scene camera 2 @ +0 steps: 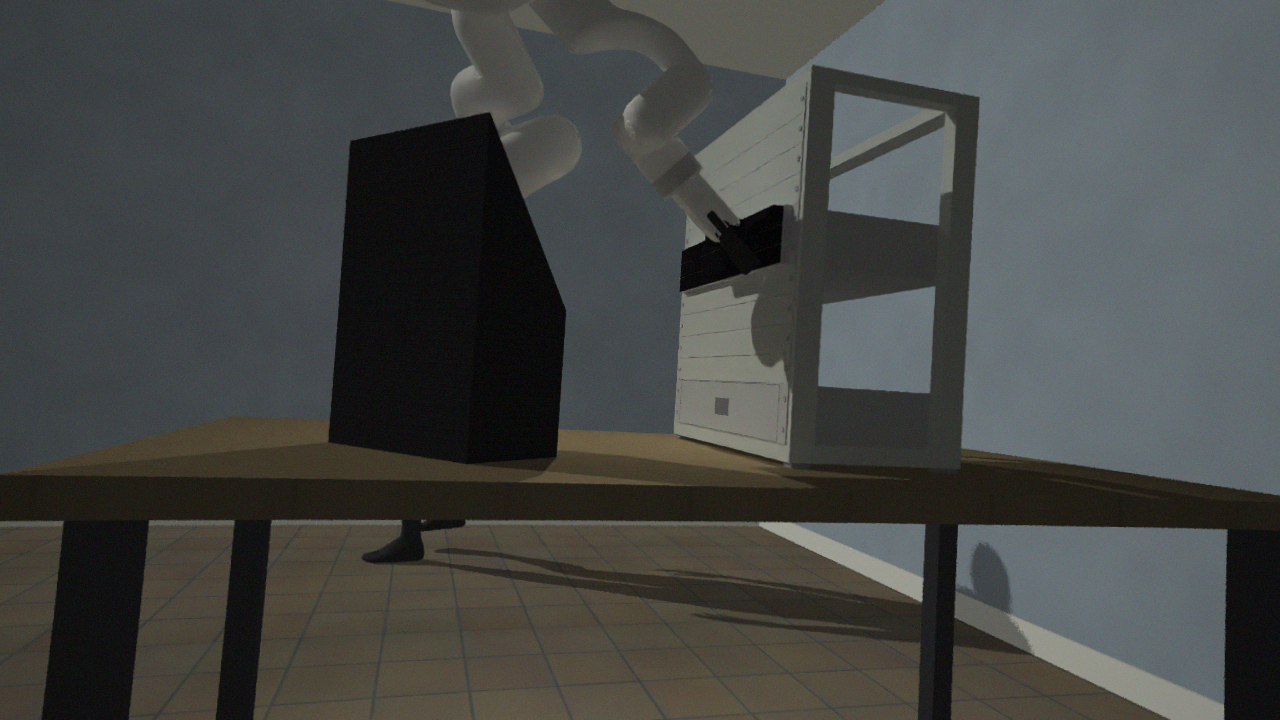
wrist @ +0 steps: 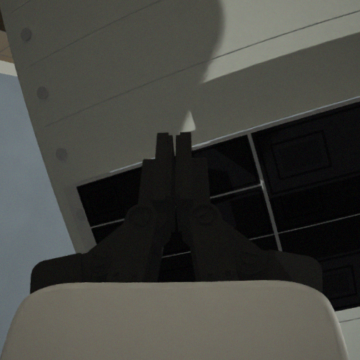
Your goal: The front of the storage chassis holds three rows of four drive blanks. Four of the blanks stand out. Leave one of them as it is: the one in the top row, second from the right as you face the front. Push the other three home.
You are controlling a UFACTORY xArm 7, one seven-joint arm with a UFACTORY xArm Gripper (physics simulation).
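Where they show: gripper, between the fingertips: (scene camera 2: 752, 268); arm's base, origin of its link: (scene camera 2: 438, 214).
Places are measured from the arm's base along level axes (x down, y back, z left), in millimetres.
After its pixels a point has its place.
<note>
The storage chassis (scene camera 2: 768, 234) @(x -21, y -473, z 133 mm) (wrist: 287, 212) is a black unit in the light rack; its front shows in the wrist view as dark blanks divided by thin pale lines. The wrist view looks upside down, with the table side at the top. One blank (wrist: 301, 156) with an outlined rectangle lies right of the fingers; another outlined blank (wrist: 340, 281) shows at lower right. Which blanks stand out is too dark to tell. My gripper (scene camera 2: 748, 267) @(x 29, y -453, z 158 mm) (wrist: 175, 152) is shut and empty, its tips in front of the chassis's lower edge. Its fingers hide part of the near-side blanks.
The light rack (scene camera 2: 802, 340) @(x 143, y -526, z 74 mm) (wrist: 100, 120) has pale panels above and below the chassis and screws along its edge. A tall black slanted cabinet (scene camera 2: 407, 295) @(x 125, y 3, z -81 mm) stands left of it on the wooden table (scene camera 2: 626, 497) @(x 342, y -309, z -221 mm). A person's feet (scene camera 2: 398, 548) show on the floor behind the table.
</note>
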